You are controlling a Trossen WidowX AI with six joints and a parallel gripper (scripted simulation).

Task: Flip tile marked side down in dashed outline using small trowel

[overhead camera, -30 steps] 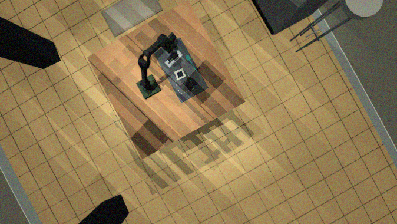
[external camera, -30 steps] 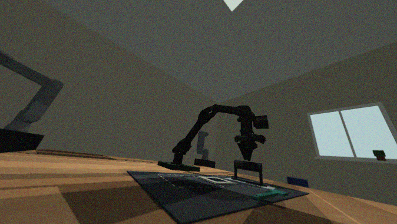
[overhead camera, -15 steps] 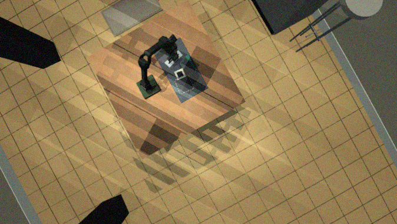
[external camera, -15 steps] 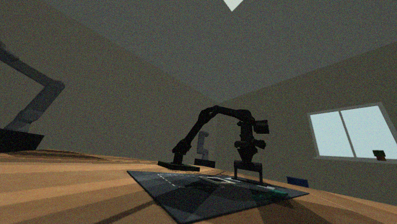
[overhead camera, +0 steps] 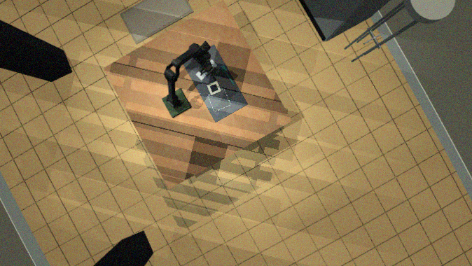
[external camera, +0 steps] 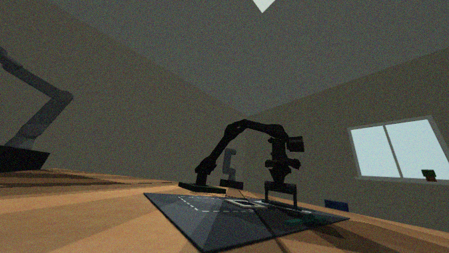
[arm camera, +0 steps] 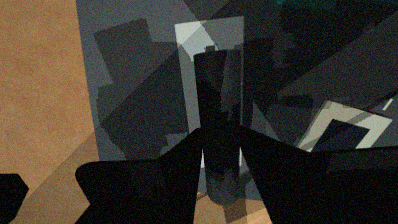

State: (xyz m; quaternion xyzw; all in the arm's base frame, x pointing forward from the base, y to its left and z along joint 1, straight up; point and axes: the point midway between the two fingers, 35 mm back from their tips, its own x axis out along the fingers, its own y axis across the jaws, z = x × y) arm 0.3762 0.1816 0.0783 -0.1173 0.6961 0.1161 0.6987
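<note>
My gripper tip is 14 cm to the left of the mat, 8 cm above it and 2 cm short of it. From my gripper tip the other things lie so: teal T-shaped tool (16 cm ahead, 11 cm to the right, 6 cm below); then tile (19 cm to the right, 6 cm below).
</note>
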